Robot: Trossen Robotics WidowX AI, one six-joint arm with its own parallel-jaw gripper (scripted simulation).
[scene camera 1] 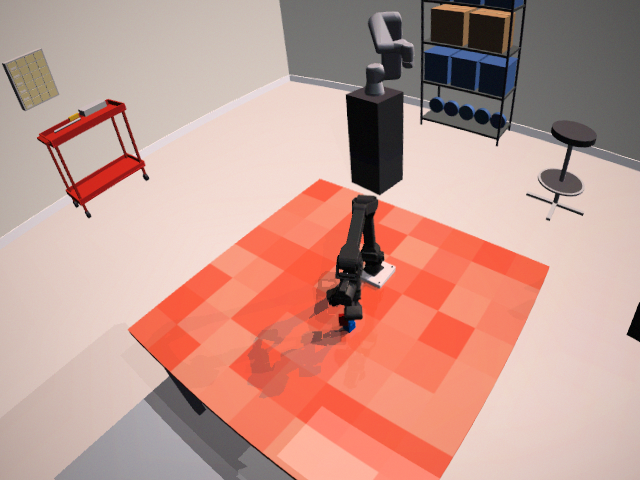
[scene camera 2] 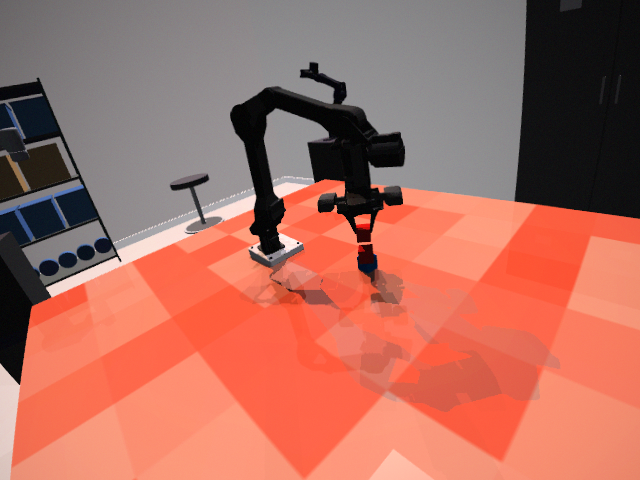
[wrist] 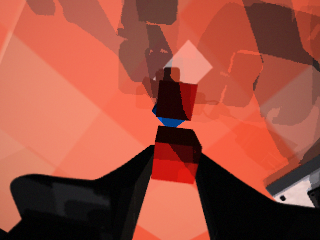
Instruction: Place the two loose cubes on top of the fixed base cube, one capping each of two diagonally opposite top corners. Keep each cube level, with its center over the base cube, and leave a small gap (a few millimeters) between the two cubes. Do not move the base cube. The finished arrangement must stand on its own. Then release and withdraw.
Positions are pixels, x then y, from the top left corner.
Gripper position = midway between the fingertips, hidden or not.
My gripper point(scene camera 2: 363, 233) carries a red cube.
